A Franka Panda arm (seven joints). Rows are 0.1 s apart.
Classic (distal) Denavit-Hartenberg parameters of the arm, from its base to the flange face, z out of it. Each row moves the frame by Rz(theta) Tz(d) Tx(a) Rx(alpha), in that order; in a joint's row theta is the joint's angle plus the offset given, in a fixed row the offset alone. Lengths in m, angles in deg.
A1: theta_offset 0  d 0.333  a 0  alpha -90
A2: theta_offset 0  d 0  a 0  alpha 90
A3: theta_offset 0  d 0.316  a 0.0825  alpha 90
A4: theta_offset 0  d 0  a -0.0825  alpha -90
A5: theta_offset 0  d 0.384  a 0  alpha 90
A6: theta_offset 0  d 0  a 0.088  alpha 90
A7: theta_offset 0  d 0.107  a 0  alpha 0
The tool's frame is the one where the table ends.
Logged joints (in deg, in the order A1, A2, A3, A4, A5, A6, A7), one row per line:
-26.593 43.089 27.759 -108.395 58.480 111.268 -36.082
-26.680 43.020 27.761 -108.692 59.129 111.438 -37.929
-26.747 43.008 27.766 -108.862 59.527 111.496 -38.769
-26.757 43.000 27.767 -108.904 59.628 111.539 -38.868
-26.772 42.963 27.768 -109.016 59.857 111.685 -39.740
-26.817 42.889 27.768 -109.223 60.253 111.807 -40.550
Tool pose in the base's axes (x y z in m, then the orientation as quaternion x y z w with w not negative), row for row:
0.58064 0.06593 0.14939 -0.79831 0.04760 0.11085 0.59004
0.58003 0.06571 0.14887 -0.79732 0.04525 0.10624 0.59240
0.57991 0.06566 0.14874 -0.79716 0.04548 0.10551 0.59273
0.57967 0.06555 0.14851 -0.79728 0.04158 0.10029 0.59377
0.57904 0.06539 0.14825 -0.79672 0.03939 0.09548 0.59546
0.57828 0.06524 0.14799 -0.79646 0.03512 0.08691 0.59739
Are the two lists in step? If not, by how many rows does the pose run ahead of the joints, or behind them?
The pose runs 1 row ahead of the joints: the pose in row i belongs to the joints in row i + 1.
